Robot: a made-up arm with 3 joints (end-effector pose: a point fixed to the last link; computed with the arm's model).
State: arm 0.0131 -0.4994 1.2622
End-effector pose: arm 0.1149 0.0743 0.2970 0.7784 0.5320 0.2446 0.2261
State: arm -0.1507 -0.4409 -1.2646
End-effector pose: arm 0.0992 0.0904 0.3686 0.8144 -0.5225 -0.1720 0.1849
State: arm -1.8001 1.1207 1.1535
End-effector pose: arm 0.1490 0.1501 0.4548 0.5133 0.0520 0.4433 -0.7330
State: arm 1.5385 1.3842 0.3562
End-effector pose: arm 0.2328 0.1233 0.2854 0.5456 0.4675 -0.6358 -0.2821
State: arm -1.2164 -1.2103 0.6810
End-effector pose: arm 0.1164 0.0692 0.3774 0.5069 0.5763 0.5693 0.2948
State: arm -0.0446 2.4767 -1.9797
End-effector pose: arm 0.2054 0.1192 0.3476 0.1317 -0.4237 0.7310 -0.5185
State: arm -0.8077 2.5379 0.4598
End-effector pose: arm 0.1457 0.1575 0.3511 0.3113 -0.2513 -0.0212 -0.9162
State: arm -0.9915 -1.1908 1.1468
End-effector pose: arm 0.1023 0.0717 0.3638 0.4180 0.6315 0.6053 0.2451
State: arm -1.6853 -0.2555 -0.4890
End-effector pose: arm 0.1687 0.0796 0.4501 0.7289 0.0285 0.6629 0.1685
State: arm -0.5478 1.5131 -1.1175
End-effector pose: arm 0.1488 0.1576 0.3825 0.5053 -0.5578 0.4703 -0.4608
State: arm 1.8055 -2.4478 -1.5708
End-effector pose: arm 0.2009 0.0602 0.3726 0.4357 0.5546 0.5732 -0.4171
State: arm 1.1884 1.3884 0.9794
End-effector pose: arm 0.2224 0.1287 0.2756 0.5083 0.6004 -0.5923 -0.1741
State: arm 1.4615 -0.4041 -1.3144
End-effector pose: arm 0.1894 0.0718 0.2823 0.3666 -0.5694 -0.7083 -0.1992
